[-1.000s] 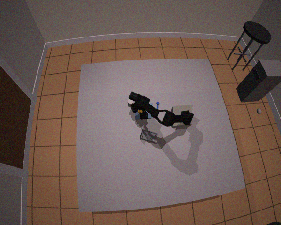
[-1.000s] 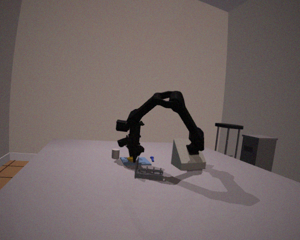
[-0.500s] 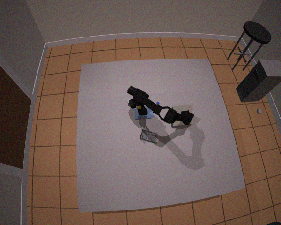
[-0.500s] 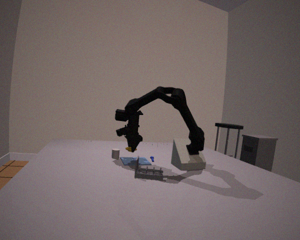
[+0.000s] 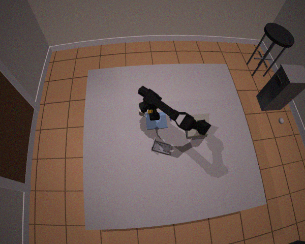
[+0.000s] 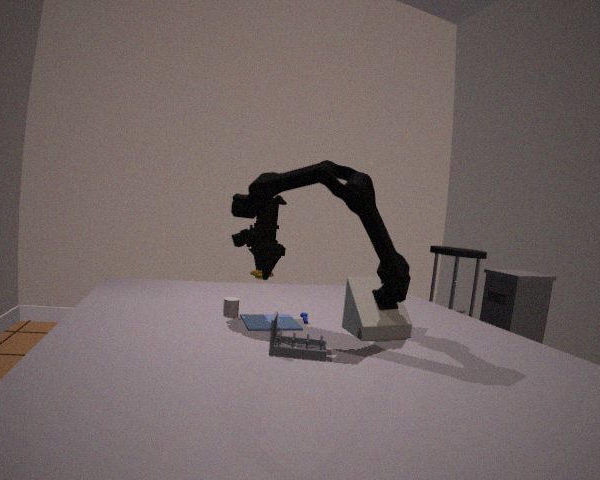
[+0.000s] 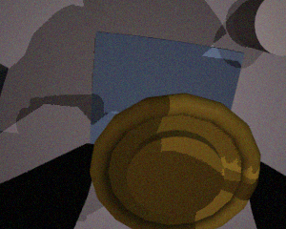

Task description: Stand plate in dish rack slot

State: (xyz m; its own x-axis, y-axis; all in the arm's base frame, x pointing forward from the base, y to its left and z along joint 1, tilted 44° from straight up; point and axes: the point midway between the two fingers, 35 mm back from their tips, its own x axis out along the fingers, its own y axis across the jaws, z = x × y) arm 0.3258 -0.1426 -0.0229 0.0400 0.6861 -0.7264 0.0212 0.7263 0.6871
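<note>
Right now my gripper tip is 40 mm past the grey dish rack, 220 mm to the right of it and 110 mm above it. Round my gripper tip: blue mat: 30 mm behind, 130 mm below; then yellow plate: 10 mm above; then white cup: 60 mm ahead, 80 mm to the right, 110 mm below.
</note>
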